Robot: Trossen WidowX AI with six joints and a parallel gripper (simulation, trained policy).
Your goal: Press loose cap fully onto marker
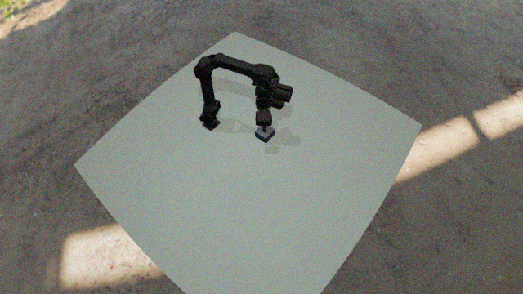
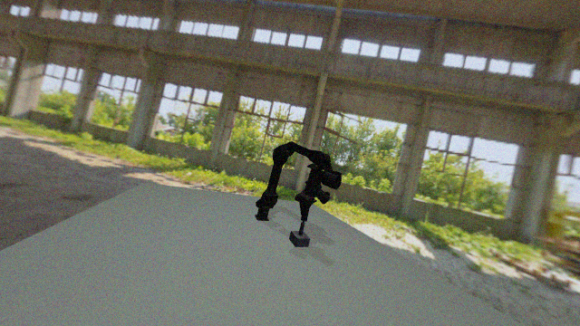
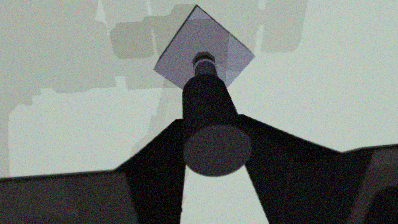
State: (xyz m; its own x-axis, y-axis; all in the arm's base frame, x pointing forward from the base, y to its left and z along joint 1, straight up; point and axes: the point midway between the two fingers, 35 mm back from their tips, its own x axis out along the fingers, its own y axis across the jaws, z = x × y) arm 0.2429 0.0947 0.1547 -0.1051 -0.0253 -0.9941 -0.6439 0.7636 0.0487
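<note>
Right now my gripper tip is 10 mm short of the grey holder block and 100 mm above it. The rest, counted from my gripper tip: black cap (right at my gripper tip).
</note>
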